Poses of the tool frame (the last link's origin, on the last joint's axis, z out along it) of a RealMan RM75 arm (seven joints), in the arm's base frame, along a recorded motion.
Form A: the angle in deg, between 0 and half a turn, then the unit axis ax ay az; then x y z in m.
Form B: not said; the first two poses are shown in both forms.
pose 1, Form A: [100.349, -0.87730, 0.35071, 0.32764, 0.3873, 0.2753, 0.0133]
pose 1, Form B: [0.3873, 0.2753, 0.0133, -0.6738, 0.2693, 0.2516, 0.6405]
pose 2, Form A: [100.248, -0.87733, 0.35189, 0.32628, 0.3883, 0.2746, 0.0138]
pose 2, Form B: [0.3883, 0.2746, 0.0138, -0.6733, 0.2701, 0.2504, 0.6411]
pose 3, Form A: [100.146, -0.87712, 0.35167, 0.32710, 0.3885, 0.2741, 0.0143]
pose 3, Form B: [0.3885, 0.2741, 0.0143, -0.6726, 0.2697, 0.2508, 0.6418]
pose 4, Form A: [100.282, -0.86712, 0.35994, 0.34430, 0.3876, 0.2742, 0.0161]
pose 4, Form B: [0.3876, 0.2742, 0.0161, -0.6656, 0.2763, 0.2643, 0.6409]
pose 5, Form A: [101.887, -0.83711, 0.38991, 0.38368, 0.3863, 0.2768, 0.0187]
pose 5, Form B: [0.3863, 0.2768, 0.0187, -0.6500, 0.3028, 0.2979, 0.6301]
